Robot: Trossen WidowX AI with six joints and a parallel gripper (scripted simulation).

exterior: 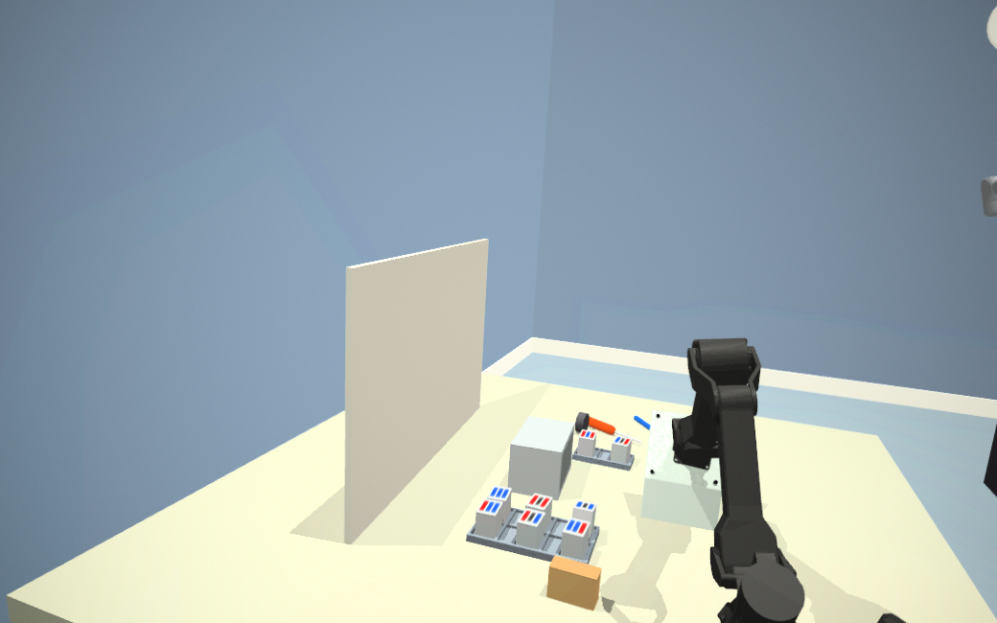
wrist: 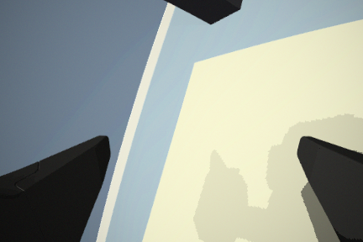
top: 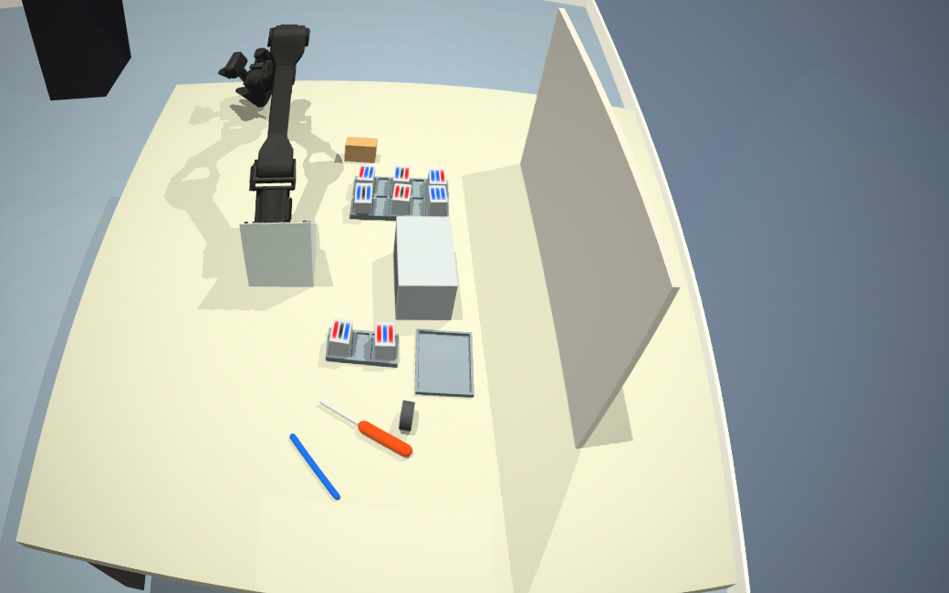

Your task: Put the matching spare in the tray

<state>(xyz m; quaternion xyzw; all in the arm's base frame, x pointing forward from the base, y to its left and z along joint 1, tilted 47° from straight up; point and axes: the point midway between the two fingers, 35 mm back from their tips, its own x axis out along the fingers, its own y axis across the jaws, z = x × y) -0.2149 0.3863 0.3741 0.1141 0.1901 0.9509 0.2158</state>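
The rack lies 720 mm to the right of my gripper tip, 430 mm ahead of it and 70 mm below it. The rest, counted from my gripper tip: mounted unit 560 mm to the right, 530 mm ahead, 20 mm below; then grey tray 740 mm to the right, 570 mm ahead, 70 mm below; then orange box 390 mm ahead, 220 mm to the right, 50 mm below.
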